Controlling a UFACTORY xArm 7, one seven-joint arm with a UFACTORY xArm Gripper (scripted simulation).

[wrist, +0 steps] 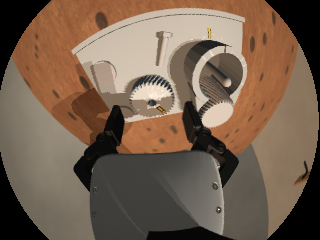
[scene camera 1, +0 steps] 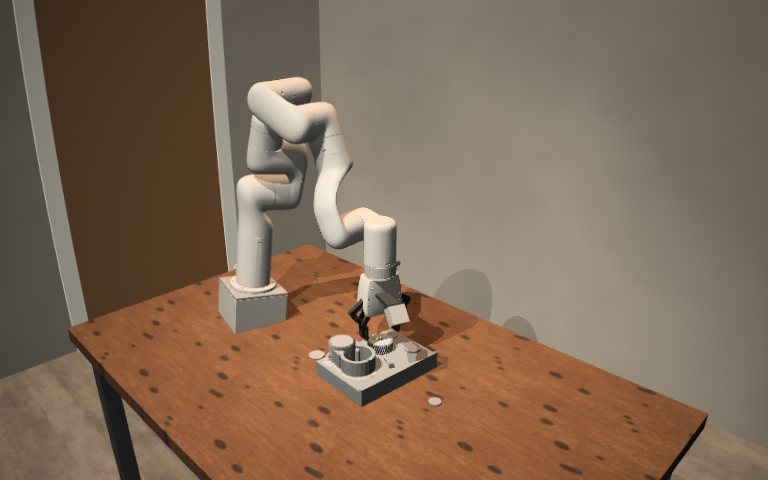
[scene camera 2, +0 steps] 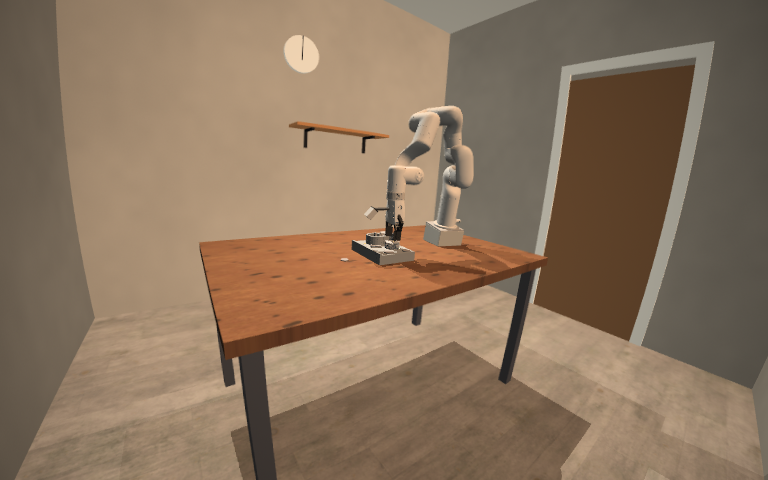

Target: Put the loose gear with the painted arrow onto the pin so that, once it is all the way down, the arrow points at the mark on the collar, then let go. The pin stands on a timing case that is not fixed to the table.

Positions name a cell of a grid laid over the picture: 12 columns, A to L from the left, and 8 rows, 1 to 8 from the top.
Labels:
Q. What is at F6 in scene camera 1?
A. My gripper.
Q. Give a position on a grey timing case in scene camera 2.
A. F5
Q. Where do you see a grey timing case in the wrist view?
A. E2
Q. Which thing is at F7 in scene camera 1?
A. A grey timing case.

